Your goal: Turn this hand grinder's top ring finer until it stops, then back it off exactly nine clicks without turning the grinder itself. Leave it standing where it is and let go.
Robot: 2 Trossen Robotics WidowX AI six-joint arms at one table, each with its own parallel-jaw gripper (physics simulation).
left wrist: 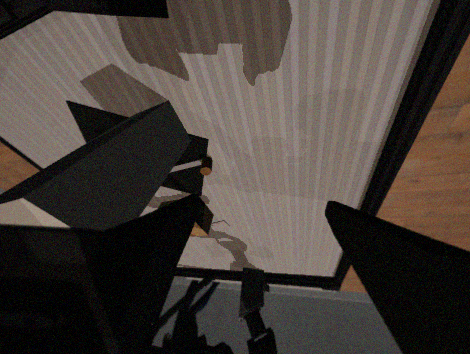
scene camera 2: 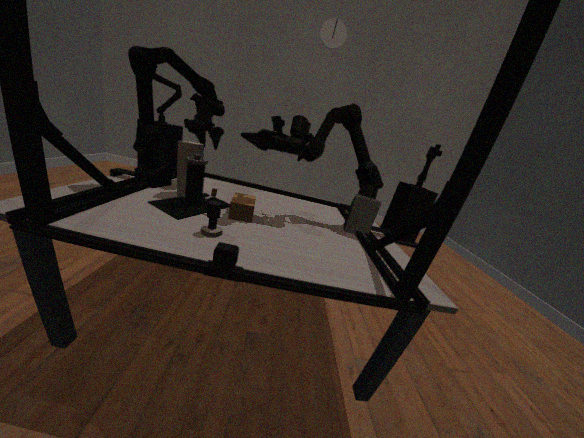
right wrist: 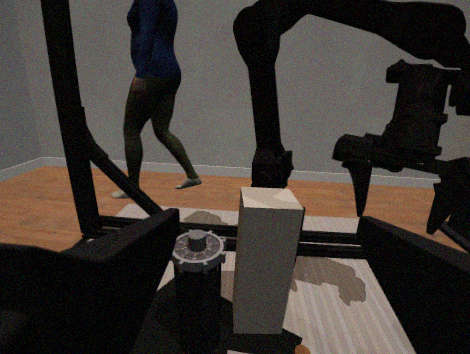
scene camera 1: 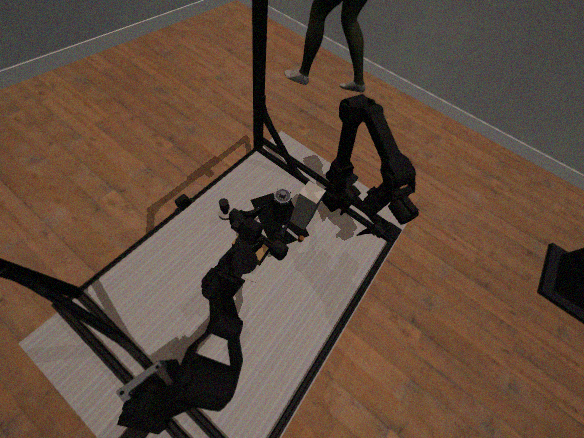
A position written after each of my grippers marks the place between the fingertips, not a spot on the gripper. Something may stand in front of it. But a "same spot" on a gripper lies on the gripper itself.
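My left gripper is there in scene camera 1 and scene camera 2, and I also see it in the left wrist view [261, 203] and in the right wrist view [393, 225]. A single spot on my left gripper is both [scene camera 1: 346, 203] and [scene camera 2: 205, 129], the same spot. There is a black base plate too, which I see in scene camera 1 [272, 229], in the left wrist view [92, 122], in the right wrist view and in scene camera 2. On the black base plate, [right wrist: 161, 322] and [scene camera 2: 179, 208] are the same spot.
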